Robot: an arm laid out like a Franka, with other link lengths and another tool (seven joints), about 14 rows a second.
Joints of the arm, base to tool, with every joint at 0 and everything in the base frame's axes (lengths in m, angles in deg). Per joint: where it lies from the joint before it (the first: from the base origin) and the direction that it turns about. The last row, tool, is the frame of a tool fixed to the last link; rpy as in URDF.
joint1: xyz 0 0 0.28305 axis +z
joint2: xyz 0 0 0 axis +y
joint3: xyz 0 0 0.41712 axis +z
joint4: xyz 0.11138 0 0 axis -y
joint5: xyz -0.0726 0 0.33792 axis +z
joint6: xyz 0 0 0 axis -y
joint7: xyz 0.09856 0 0 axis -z
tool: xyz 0.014 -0.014 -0.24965 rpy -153.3 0 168.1
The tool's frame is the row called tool.
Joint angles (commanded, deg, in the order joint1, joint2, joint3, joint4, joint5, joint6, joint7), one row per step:
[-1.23, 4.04, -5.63, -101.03, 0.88, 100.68, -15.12]
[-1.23, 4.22, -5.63, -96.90, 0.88, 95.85, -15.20]
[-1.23, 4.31, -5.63, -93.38, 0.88, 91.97, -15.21]
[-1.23, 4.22, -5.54, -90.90, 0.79, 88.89, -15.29]
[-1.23, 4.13, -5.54, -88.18, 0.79, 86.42, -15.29]
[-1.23, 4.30, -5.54, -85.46, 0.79, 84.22, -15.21]
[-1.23, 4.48, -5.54, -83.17, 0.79, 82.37, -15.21]
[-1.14, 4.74, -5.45, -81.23, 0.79, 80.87, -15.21]
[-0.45, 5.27, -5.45, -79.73, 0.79, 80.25, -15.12]
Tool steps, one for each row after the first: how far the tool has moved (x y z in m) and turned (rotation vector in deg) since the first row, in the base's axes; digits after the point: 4 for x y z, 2 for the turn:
[-0.0022, 0.0007, 0.0219, 0.11, 0.87, 0.15]
[-0.0045, 0.0013, 0.0417, 0.17, 1.32, 0.21]
[-0.0089, 0.0025, 0.0565, 0.16, 1.83, 0.43]
[-0.0104, 0.0028, 0.0740, 0.13, 1.49, 0.47]
[-0.0106, 0.0031, 0.0893, 0.07, 1.15, 0.42]
[-0.0111, 0.0033, 0.1016, 0.02, 0.89, 0.45]
[-0.0108, 0.0053, 0.1110, -0.02, 0.72, 0.65]
[-0.0064, 0.0120, 0.1159, -0.13, 0.37, 1.27]

